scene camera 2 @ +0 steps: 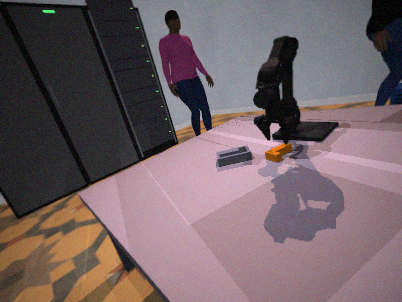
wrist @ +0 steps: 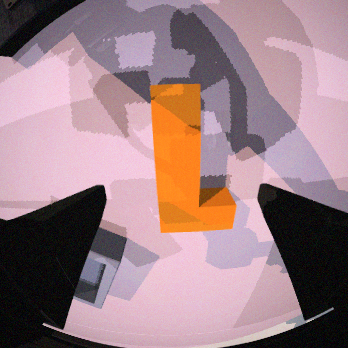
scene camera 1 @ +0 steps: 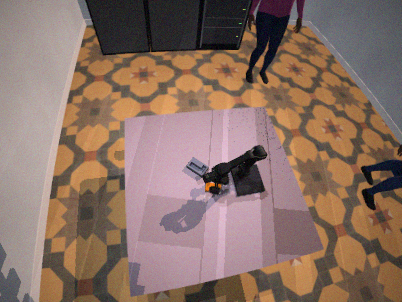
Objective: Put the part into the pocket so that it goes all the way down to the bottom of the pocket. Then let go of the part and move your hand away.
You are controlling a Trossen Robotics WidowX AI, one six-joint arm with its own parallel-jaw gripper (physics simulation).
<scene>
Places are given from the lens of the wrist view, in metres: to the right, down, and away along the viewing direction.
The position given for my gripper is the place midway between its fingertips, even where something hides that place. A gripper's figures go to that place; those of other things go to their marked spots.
my gripper (wrist: 183,192): 0.01, 0.01, 0.10
orange L-shaped block (wrist: 175,108): 0.00, -0.04, 0.10
grey pocket block (wrist: 104,256): -0.06, 0.08, 0.15
The marked spots on the grey pocket block and the orange L-shaped block are 0.14 m apart.
</scene>
